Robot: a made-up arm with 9 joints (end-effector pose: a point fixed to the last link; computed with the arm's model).
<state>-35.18 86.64 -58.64 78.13 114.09 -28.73 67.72 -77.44 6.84</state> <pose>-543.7 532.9 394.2 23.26 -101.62 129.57</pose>
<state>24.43 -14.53 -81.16 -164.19 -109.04 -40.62 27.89 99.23 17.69</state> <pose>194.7 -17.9 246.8 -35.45 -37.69 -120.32</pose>
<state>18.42 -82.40 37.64 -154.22 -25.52 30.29 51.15 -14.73 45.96</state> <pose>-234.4 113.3 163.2 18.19 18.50 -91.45</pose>
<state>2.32 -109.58 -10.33 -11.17 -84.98 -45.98 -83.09 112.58 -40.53</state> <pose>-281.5 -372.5 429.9 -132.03 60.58 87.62</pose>
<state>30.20 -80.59 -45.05 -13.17 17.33 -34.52 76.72 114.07 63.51</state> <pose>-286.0 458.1 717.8 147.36 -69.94 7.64</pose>
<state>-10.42 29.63 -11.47 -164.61 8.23 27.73 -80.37 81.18 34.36</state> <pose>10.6 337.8 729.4 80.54 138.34 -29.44</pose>
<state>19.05 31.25 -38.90 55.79 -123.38 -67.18 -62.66 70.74 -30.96</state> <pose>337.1 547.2 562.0 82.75 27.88 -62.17</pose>
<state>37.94 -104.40 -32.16 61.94 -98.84 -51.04 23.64 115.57 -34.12</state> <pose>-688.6 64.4 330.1 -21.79 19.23 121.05</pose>
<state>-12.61 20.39 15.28 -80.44 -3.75 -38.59 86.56 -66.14 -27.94</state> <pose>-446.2 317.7 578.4 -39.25 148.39 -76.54</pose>
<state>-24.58 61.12 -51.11 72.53 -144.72 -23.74 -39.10 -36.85 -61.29</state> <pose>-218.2 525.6 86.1 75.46 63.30 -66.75</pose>
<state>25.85 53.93 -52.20 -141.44 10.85 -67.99 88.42 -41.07 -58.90</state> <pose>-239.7 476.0 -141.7 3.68 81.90 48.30</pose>
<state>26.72 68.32 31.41 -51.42 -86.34 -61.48 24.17 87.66 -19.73</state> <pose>-18.5 434.6 689.9 75.09 -106.21 -37.82</pose>
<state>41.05 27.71 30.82 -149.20 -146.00 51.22 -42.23 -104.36 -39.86</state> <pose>480.1 186.3 523.9 -161.09 4.40 -47.70</pose>
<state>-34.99 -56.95 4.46 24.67 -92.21 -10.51 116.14 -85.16 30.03</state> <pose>280.4 22.3 845.9 -165.92 -2.26 -0.15</pose>
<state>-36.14 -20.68 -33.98 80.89 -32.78 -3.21 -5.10 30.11 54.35</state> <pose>189.1 -108.8 466.6 -20.48 107.94 88.93</pose>
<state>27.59 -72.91 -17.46 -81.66 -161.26 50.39 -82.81 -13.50 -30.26</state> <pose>1.2 -368.1 401.5 -100.95 70.40 39.26</pose>
